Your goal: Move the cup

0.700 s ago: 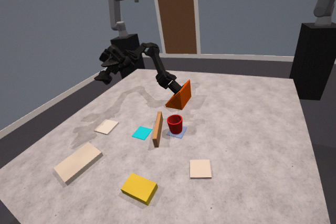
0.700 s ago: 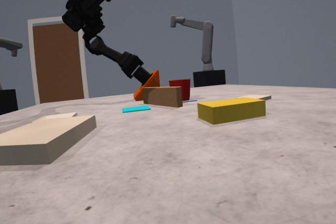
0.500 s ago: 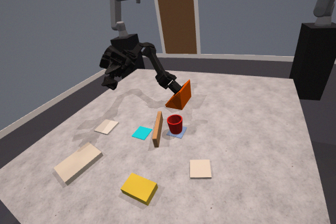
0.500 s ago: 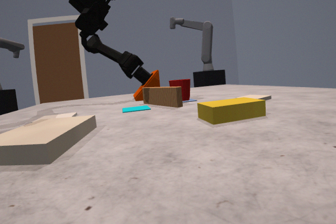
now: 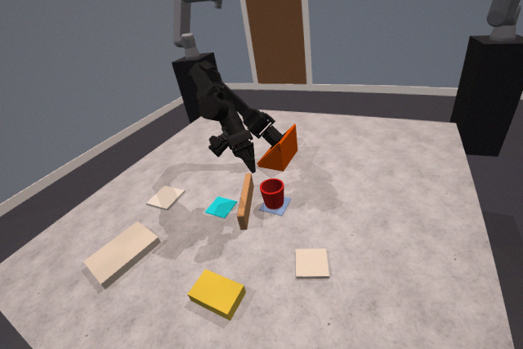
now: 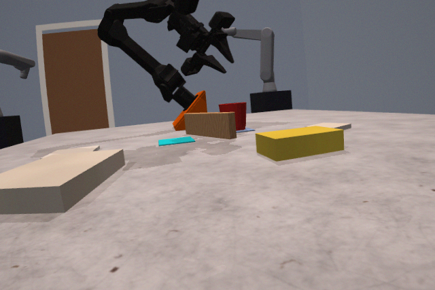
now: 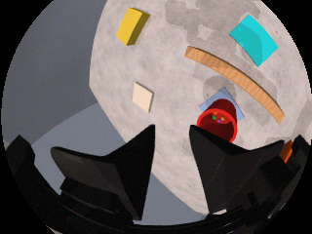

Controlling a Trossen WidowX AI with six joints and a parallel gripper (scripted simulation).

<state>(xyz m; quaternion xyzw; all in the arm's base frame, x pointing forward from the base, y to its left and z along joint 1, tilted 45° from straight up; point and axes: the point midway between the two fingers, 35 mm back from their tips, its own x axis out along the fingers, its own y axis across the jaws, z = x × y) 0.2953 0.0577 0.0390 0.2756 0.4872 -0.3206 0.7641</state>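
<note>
My gripper tip is now 120 mm above the red cup, 50 mm past it and 20 mm to the right of it. Also, from my gripper tip: pale blue pad (170 mm below, 50 mm behind, 30 mm to the left); then cyan pad (170 mm below, 150 mm to the right); then wooden board (140 mm below, 60 mm to the right, 30 mm behind).
</note>
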